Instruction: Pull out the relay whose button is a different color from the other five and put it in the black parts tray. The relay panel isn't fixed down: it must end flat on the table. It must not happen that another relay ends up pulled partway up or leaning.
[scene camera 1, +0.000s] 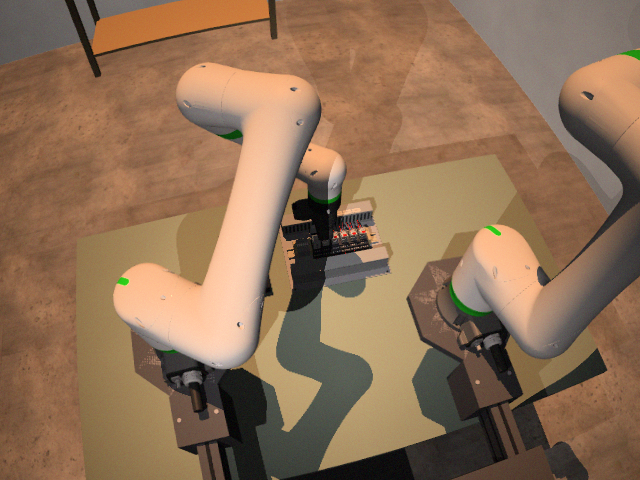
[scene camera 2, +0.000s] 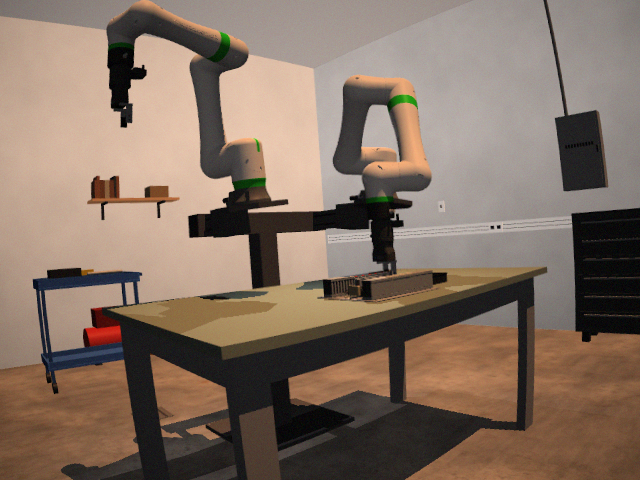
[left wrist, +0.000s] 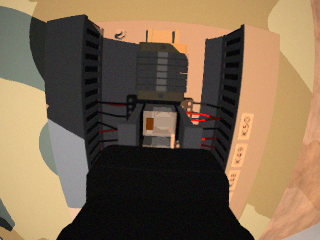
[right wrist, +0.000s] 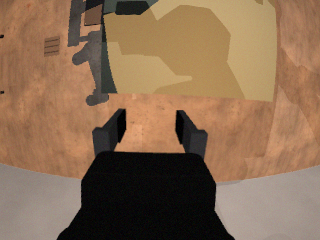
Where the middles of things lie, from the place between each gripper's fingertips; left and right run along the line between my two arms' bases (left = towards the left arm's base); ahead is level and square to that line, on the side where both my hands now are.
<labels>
Now: the relay panel (scene camera 1: 308, 268) 1 cm ahead of my left hand, 6 cm to the right of it and 3 cm below it.
The relay panel is 74 cm to the left of my right hand (scene camera 2: 126, 125), 60 cm below it and 34 cm ahead of it.
</labels>
